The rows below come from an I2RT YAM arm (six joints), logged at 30 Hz.
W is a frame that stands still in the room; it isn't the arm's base.
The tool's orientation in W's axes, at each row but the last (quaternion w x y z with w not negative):
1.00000, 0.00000, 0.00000, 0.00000
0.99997, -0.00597, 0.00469, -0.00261
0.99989, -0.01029, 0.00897, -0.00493
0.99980, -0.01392, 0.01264, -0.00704
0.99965, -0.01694, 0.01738, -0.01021
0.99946, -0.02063, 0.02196, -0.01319
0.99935, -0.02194, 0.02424, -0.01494
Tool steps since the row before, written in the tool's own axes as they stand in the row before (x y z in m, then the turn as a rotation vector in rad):
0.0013, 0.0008, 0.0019, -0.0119, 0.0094, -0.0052
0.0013, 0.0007, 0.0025, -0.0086, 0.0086, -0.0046
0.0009, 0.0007, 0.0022, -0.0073, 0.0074, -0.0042
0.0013, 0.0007, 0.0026, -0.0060, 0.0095, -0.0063
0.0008, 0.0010, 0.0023, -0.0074, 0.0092, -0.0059
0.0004, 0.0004, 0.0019, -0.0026, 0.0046, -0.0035
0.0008, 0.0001, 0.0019, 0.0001, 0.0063, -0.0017
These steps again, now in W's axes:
0.0013, 0.0008, 0.0019, -0.0119, 0.0094, -0.0052
0.0013, 0.0007, 0.0025, -0.0086, 0.0086, -0.0046
0.0009, 0.0007, 0.0022, -0.0073, 0.0074, -0.0042
0.0014, 0.0008, 0.0025, -0.0060, 0.0094, -0.0064
0.0009, 0.0011, 0.0022, -0.0074, 0.0092, -0.0060
0.0005, 0.0005, 0.0019, -0.0026, 0.0045, -0.0036
0.0009, 0.0002, 0.0019, 0.0002, 0.0062, -0.0020

